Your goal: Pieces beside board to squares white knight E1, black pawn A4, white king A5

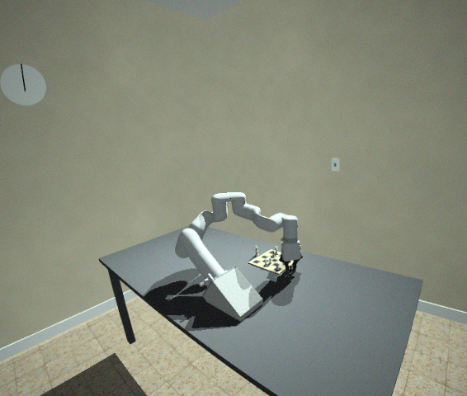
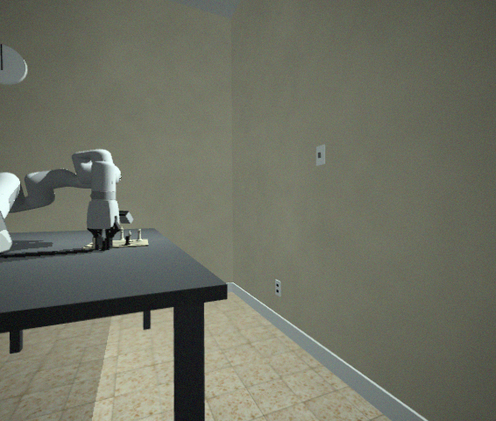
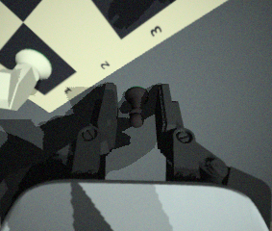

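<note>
The black pawn lies 1 cm below my hand. The rest, counted from my hand: white king (7 cm ahead, 27 cm to the left, 1 cm above); then white knight (3 cm behind, 7 cm to the left); then chessboard (5 cm ahead, 13 cm to the left, 2 cm below).
</note>
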